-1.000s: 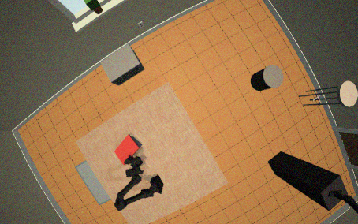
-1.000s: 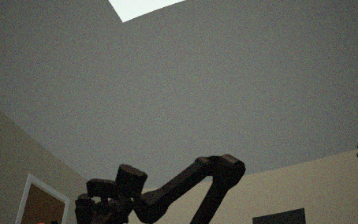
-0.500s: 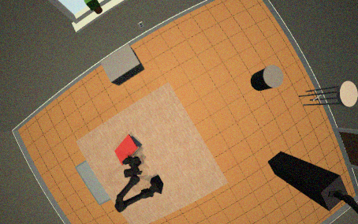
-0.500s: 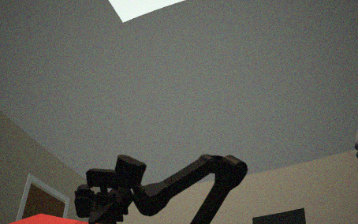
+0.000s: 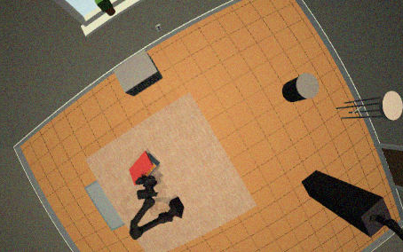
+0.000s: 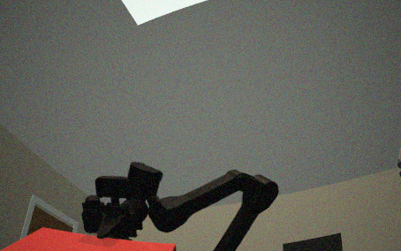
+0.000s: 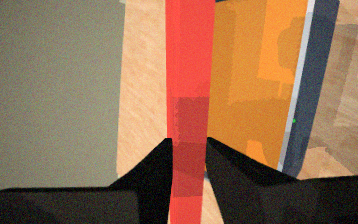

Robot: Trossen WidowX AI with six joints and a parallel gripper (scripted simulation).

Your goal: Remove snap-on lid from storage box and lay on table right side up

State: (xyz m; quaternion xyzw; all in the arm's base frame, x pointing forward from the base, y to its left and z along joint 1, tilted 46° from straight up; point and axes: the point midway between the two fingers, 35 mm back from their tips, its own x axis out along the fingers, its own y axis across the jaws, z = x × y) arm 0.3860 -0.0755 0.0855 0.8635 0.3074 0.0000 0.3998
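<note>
The red lid lies 6 cm ahead of my gripper tip, 5 cm below it and 2 cm to the left of it. From my gripper tip the other things lie so: blue box 14 cm below, 4 cm ahead, 1 cm to the left.
</note>
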